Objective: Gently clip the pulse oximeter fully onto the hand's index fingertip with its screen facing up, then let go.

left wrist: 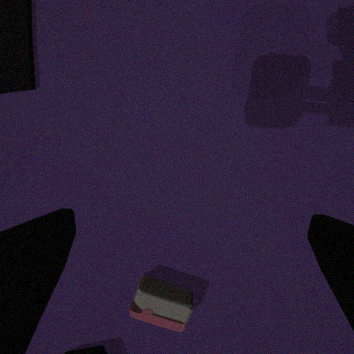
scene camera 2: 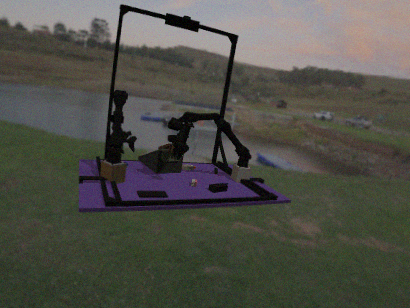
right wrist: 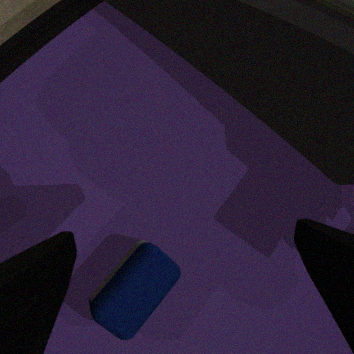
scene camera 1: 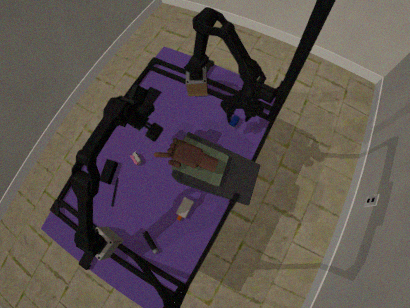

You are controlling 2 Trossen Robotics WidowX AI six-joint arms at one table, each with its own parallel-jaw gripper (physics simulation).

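Pixels of known places: left gripper, between the fingertips: (left wrist: 194, 223) (scene camera 2: 175, 158) (scene camera 1: 148, 127); right gripper, between the fingertips: (scene camera 2: 128, 152) (right wrist: 186, 236) (scene camera 1: 237, 122); left arm's base, origin of its link: (scene camera 2: 242, 166) (scene camera 1: 98, 243); right arm's base, origin of its link: (scene camera 2: 114, 161) (scene camera 1: 196, 74).
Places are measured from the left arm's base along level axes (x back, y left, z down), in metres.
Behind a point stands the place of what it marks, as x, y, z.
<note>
A small blue block with a pale edge, probably the pulse oximeter (scene camera 1: 234, 121) @[-0.791, -0.137, 0.073] (right wrist: 136, 291) @[-0.798, -0.137, 0.073], lies on the purple mat beneath my right gripper. The brown hand (scene camera 1: 192, 155) @[-0.515, -0.116, -0.077] rests on a green pad on a dark sloped stand (scene camera 1: 240, 179) @[-0.571, -0.311, 0.053] (scene camera 2: 162, 161) @[-0.557, -0.043, 0.021]; one finger (scene camera 1: 161, 155) stretches out to the left in scene camera 1. My right gripper (right wrist: 186, 236) @[-0.768, -0.162, 0.012] is open above the blue block, which shows nearer the left finger in the right wrist view. My left gripper (left wrist: 194, 223) @[-0.511, 0.119, -0.051] is open and empty above the mat. The oximeter's screen does not show.
A pink and white block (scene camera 1: 136, 158) @[-0.382, 0.131, 0.074] (scene camera 2: 194, 183) @[-0.387, 0.165, 0.084] (left wrist: 162, 306) @[-0.387, 0.138, 0.074] lies left of the hand. A black box (scene camera 1: 109, 171) @[-0.255, 0.199, 0.070] (scene camera 2: 218, 187) @[-0.261, 0.240, 0.075], a thin dark stick (scene camera 1: 115, 192) @[-0.195, 0.121, 0.099], a white block with an orange end (scene camera 1: 185, 207) @[-0.341, -0.188, 0.077] and a dark cylinder (scene camera 1: 150, 242) @[-0.129, -0.157, 0.080] also lie on the mat.
</note>
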